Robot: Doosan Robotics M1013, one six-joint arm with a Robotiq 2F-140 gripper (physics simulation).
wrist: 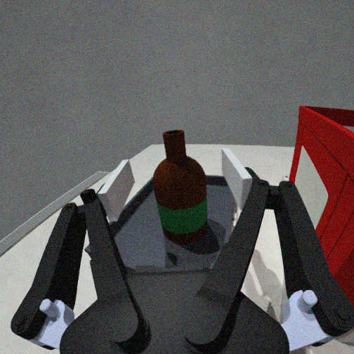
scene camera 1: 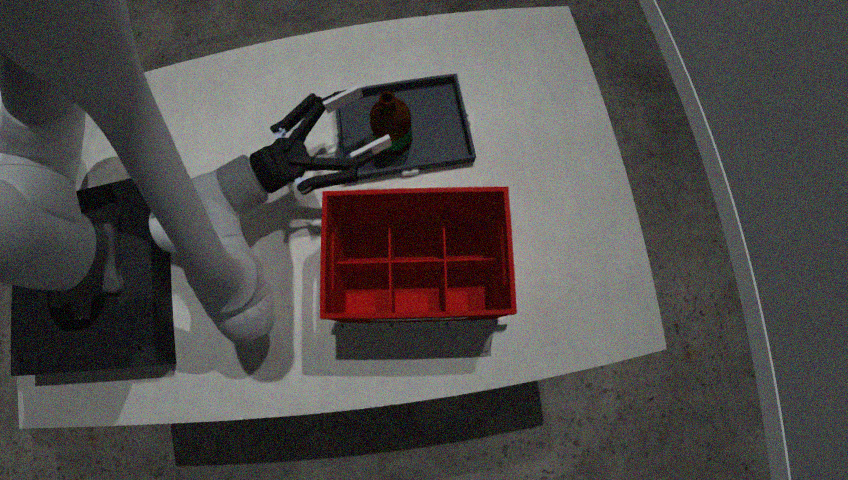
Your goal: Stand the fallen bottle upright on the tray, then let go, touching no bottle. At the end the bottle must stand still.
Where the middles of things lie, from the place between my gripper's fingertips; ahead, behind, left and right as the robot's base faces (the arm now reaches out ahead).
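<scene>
Brown bottle (scene camera 1: 390, 115) at present 40 mm below my hand, 20 mm ahead of it and 10 mm to the left of it.
</scene>
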